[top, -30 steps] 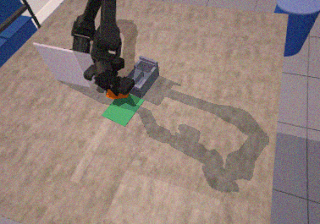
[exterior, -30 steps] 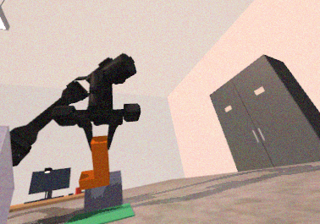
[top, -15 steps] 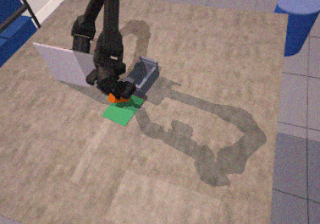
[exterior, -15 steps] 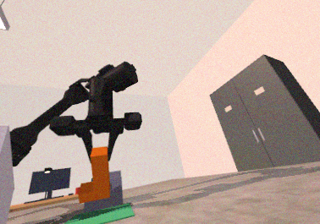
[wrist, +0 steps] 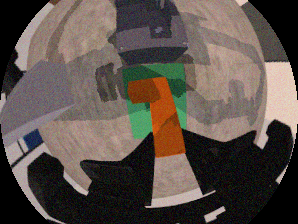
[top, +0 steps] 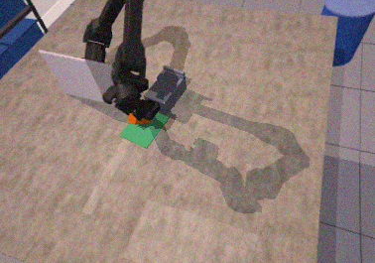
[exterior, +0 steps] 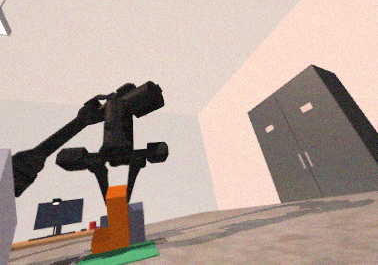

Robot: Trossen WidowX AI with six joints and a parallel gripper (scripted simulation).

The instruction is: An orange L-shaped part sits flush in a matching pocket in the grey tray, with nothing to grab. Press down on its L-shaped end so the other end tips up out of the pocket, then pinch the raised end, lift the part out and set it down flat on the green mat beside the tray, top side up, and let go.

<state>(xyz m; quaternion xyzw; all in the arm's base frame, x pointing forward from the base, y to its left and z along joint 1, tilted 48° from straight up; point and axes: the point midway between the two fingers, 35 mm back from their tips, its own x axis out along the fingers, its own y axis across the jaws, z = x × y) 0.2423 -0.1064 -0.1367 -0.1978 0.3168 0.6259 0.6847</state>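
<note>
My gripper tip is 1 cm past the orange L-shaped part, 3 cm to the right of it and 3 cm above it. From my gripper tip the other things lie so: green mat (2 cm to the left, 9 cm below).
</note>
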